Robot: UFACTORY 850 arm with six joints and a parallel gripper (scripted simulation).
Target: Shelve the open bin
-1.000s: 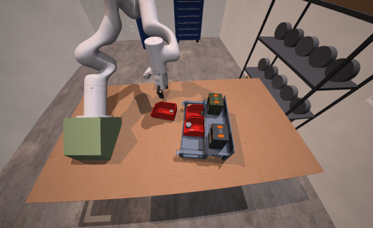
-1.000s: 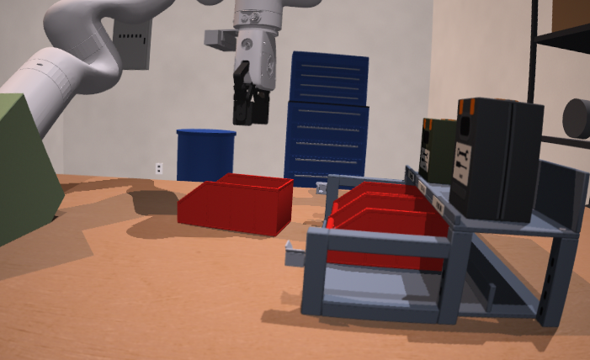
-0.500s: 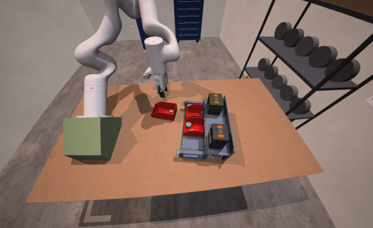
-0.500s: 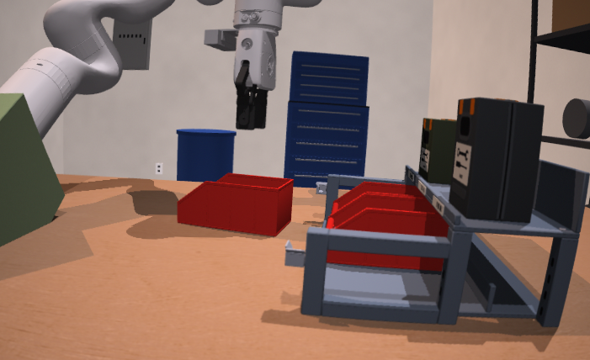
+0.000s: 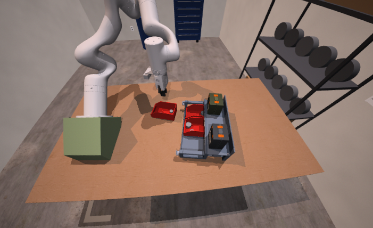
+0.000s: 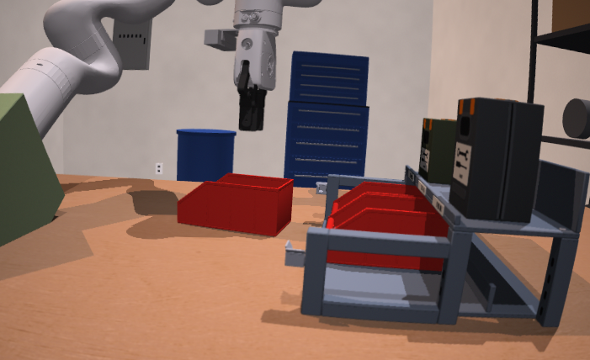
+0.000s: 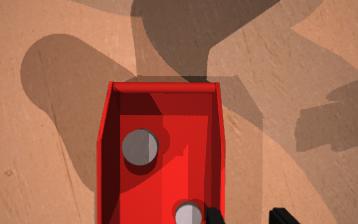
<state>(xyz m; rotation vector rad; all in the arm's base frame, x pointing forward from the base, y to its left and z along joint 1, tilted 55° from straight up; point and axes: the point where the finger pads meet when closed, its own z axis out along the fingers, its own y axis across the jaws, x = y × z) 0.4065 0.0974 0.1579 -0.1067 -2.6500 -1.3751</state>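
Right now the grey disc is 16 cm below my hand, 7 cm to the right of it and 4 cm behind it. The rest, counted from my hand: grey shelf (26 cm ahead, 18 cm to the right, 11 cm below).
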